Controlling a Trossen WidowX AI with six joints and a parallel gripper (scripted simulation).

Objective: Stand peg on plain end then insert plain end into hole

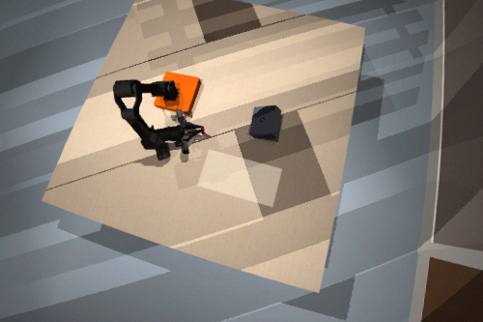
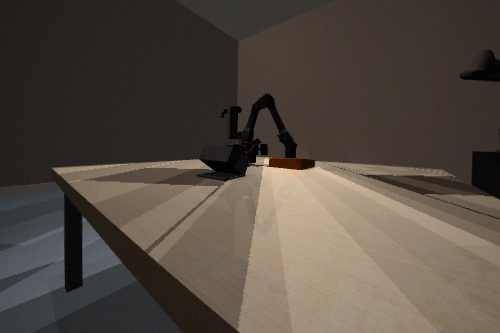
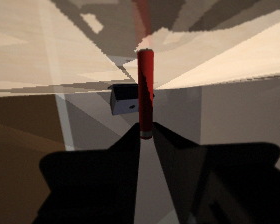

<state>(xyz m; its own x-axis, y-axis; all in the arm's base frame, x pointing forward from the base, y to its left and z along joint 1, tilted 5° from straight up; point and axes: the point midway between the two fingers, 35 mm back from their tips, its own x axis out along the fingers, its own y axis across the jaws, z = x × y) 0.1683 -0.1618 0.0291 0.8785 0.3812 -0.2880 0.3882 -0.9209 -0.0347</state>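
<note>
My gripper tip is now 10 mm above the red peg. The rest, counted from my gripper tip: dark sloped panel (260 mm ahead, 80 mm to the left, 20 mm below).
</note>
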